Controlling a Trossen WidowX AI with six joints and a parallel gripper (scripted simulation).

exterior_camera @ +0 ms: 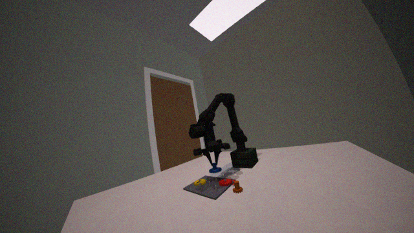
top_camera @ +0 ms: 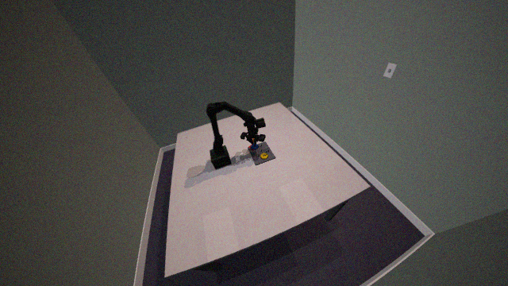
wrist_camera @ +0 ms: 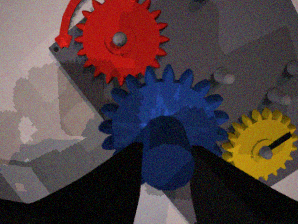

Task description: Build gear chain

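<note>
Right now my gripper tip is 13 cm to the right of the orange gear, 8 cm above it and 3 cm short of it. Also, from my gripper tip: blue gear (1 cm below); then red gear (8 cm below, 5 cm to the left).
</note>
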